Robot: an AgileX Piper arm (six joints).
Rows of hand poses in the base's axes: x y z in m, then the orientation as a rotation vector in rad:
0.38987, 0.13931, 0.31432, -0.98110, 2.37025, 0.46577
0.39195, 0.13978, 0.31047, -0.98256, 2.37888, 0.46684
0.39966, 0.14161, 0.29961, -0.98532, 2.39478, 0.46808
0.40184, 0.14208, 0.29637, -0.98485, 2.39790, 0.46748
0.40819, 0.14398, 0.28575, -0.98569, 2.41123, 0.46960
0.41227, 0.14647, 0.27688, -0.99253, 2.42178, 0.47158
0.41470, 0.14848, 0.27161, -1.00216, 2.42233, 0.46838
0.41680, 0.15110, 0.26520, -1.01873, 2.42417, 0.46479
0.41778, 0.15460, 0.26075, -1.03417, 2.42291, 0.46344
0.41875, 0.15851, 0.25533, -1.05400, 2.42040, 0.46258
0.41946, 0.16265, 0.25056, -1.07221, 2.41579, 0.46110
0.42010, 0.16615, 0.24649, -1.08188, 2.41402, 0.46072
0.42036, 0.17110, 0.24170, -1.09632, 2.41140, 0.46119
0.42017, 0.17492, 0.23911, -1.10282, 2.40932, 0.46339
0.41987, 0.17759, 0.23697, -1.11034, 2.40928, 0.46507
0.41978, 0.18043, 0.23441, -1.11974, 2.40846, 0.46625
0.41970, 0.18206, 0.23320, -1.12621, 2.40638, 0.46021
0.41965, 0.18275, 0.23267, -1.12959, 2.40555, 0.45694
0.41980, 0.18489, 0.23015, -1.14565, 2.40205, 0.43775
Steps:
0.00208, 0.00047, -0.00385, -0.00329, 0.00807, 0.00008
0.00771, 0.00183, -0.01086, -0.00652, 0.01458, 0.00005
0.00218, 0.00047, -0.00324, -0.00148, 0.00237, -0.00088
0.00635, 0.00190, -0.01062, -0.00438, 0.01244, -0.00074
0.00408, 0.00249, -0.00887, -0.00510, 0.01091, 0.00381
0.00243, 0.00201, -0.00527, -0.00490, 0.00071, 0.00603
0.00210, 0.00262, -0.00641, -0.00768, 0.00281, 0.01062
0.00098, 0.00350, -0.00445, -0.00478, 0.00095, 0.01068
0.00097, 0.00391, -0.00542, -0.00528, 0.00092, 0.01400
0.00071, 0.00414, -0.00477, -0.00433, -0.00128, 0.01306
0.00064, 0.00350, -0.00407, -0.00236, 0.00010, 0.00691
0.00026, 0.00495, -0.00479, -0.00296, 0.00065, 0.01050
-0.00019, 0.00382, -0.00259, 0.00019, 0.00039, 0.00524
-0.00030, 0.00267, -0.00214, -0.00130, 0.00208, 0.00552
-0.00009, 0.00284, -0.00256, -0.00183, 0.00159, 0.00685
-0.00008, 0.00163, -0.00121, -0.00452, -0.00304, 0.00369
-0.00005, 0.00069, -0.00053, -0.00254, -0.00142, 0.00187
0.00015, 0.00214, -0.00252, -0.01439, -0.00780, 0.00815

